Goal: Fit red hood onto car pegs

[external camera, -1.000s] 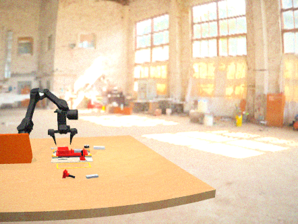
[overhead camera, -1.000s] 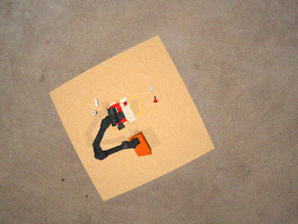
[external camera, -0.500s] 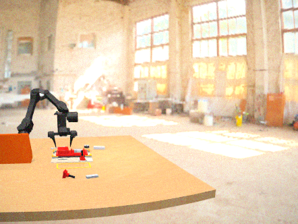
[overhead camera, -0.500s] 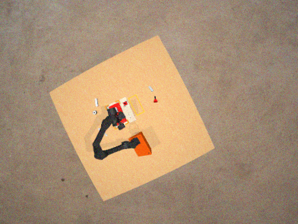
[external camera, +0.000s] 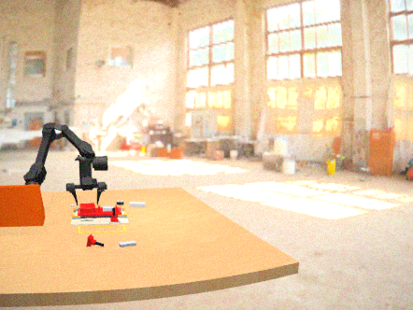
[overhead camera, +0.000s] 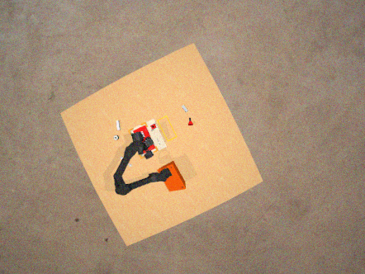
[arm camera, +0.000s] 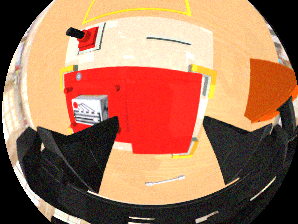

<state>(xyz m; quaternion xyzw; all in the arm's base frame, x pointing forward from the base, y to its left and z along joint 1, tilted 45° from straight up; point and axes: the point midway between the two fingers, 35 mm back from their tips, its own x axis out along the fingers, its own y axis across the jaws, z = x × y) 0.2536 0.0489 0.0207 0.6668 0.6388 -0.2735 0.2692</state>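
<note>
My gripper tip is 10 mm above the red hood. Round my gripper tip: jig: 60 mm ahead, 10 mm to the right, 40 mm below; then white bar: 260 mm ahead, 130 mm to the left, 40 mm below; then grey engine block: 90 mm ahead, 30 mm below.
</note>
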